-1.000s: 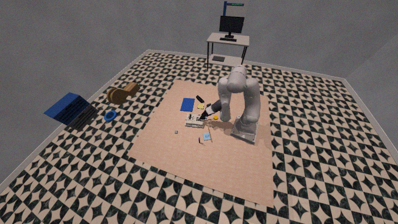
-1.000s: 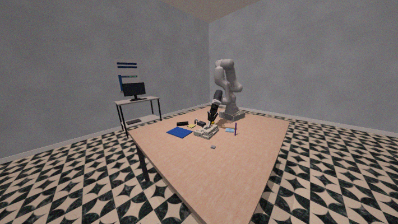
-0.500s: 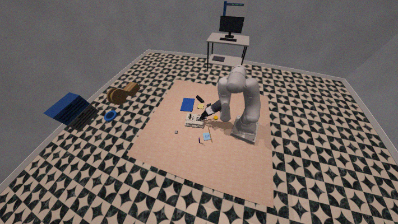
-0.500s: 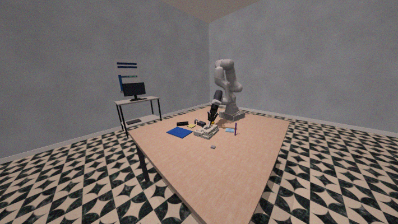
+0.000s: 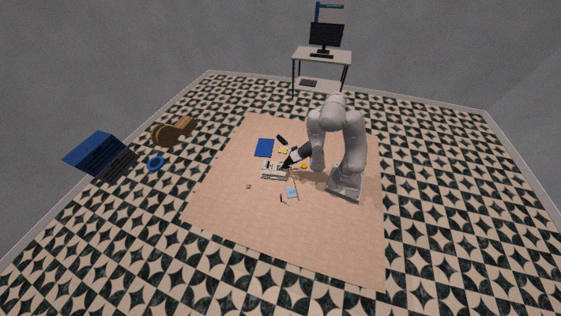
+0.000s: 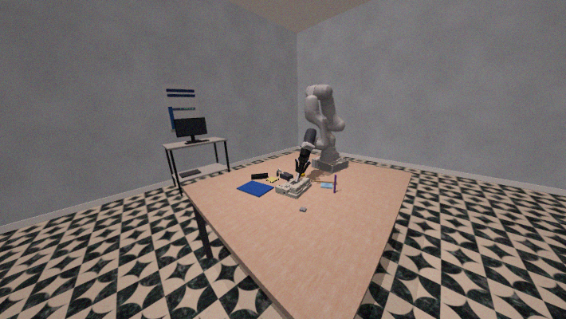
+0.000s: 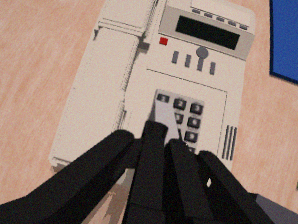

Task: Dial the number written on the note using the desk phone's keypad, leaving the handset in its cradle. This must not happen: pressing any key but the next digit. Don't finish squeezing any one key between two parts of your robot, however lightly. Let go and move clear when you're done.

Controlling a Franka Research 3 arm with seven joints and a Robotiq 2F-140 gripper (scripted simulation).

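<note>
The handset lies 7 cm to the left of my hand, 4 cm ahead of it and 2 cm below it. From my hand the other things lie so: pencil 17 cm behind, 12 cm to the left, 5 cm below; purple pen 24 cm to the left, 10 cm behind; yellow disc 16 cm behind, 12 cm to the right, 6 cm below.
</note>
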